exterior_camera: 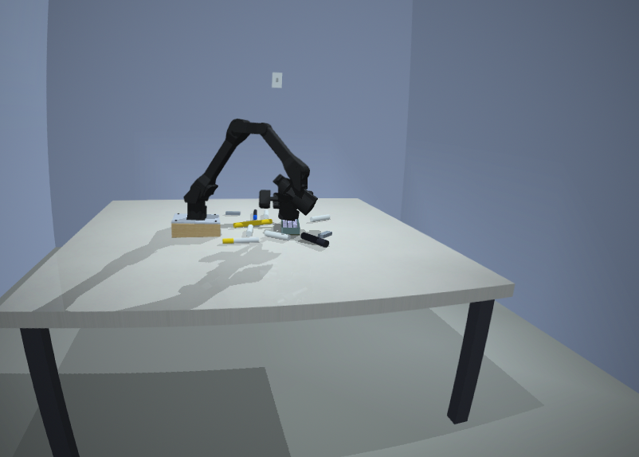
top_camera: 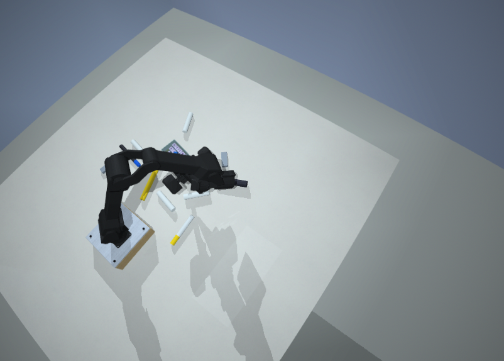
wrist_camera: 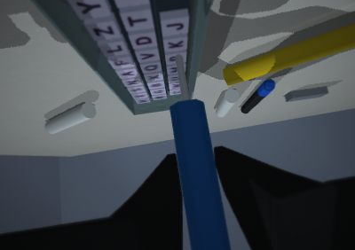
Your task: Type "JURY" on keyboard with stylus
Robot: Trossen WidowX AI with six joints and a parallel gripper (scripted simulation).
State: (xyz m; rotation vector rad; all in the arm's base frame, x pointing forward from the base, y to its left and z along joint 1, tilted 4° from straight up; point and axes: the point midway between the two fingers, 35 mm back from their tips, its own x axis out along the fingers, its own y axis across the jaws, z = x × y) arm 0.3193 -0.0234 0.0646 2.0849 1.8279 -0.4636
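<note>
The yellow stick is 110 mm behind my gripper tip, 80 mm to the left of it and 80 mm below it. Also, from my gripper tip: blue stylus: 10 mm below; then black cylinder: 160 mm to the right, 80 mm below, 80 mm ahead; then yellow-and-white marker: 180 mm behind, 150 mm to the right, 80 mm below.
</note>
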